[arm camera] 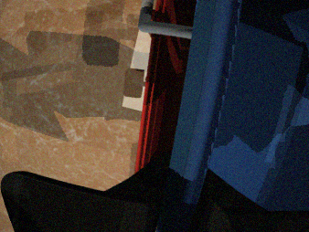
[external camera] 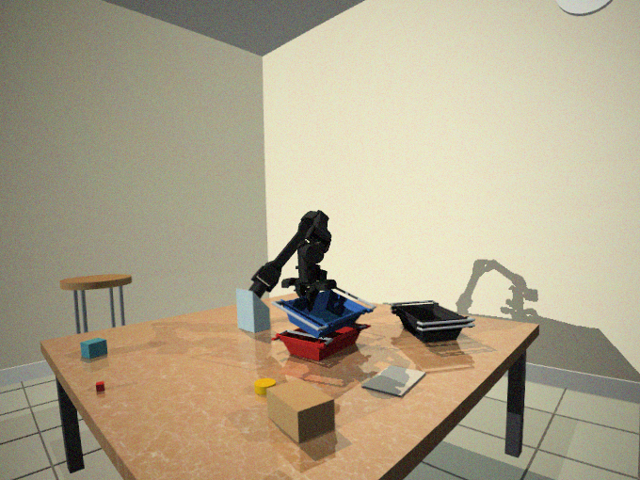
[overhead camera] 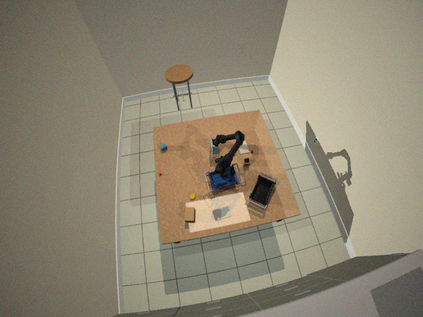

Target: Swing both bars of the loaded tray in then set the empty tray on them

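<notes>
Right now the blue tray is 70 mm ahead of my gripper tip, 20 mm to the left of it and 10 mm above it. Also, from my gripper tip: teal block (380 mm behind, 580 mm to the right, 90 mm below); then small red cube (70 mm behind, 600 mm to the right, 110 mm below); then tan box (360 mm ahead, 310 mm to the right, 90 mm below).
</notes>
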